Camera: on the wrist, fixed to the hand. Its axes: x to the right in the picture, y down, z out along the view.
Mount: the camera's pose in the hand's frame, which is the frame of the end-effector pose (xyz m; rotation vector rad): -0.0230 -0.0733 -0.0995 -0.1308 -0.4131 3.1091
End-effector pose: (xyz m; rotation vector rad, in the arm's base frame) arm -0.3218 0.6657 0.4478 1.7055 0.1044 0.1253
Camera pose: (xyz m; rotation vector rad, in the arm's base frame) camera -0.3586 0.7701 0.3882 -0.0824 2.5912 -1.7152
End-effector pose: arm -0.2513 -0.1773 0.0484 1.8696 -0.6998 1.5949
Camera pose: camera -0.2707 -0.0544 0.0308 0.4462 1.7573 -0.4269
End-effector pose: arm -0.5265 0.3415 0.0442 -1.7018 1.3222 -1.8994
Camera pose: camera -0.5825 0.4418 0.0952 0.8050 1.3259 0.5115
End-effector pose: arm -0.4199 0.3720 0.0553 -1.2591 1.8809 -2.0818
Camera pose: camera -0.4304 0.4825 0.1143 1.1314 0.9453 0.2449
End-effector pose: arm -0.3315 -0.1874 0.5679 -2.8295 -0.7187 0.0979
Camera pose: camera -0.3739 -0.1551 0.6817 0.7179 -2.7627 -0.6648
